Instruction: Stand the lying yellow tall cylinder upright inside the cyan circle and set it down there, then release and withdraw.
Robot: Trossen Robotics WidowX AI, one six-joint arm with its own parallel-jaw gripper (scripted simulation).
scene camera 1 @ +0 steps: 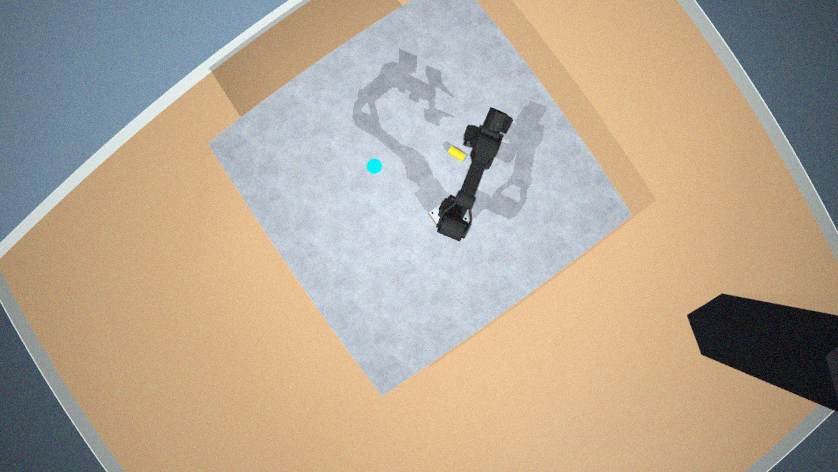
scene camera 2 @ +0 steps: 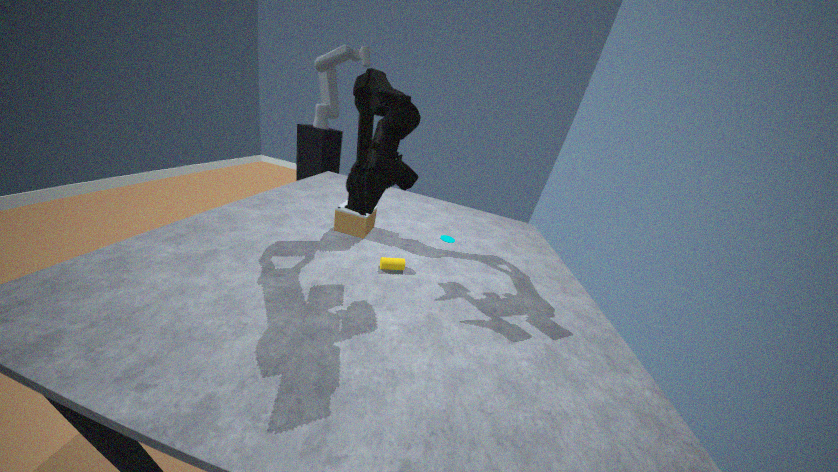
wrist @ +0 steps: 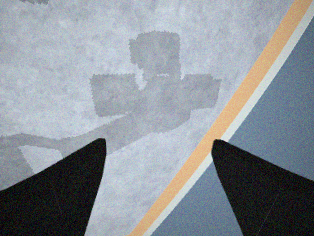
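Observation:
Gripper state: my gripper [scene camera 2: 364, 214] [wrist: 160, 146] is open, holds nothing, and is visible in the wrist view also.

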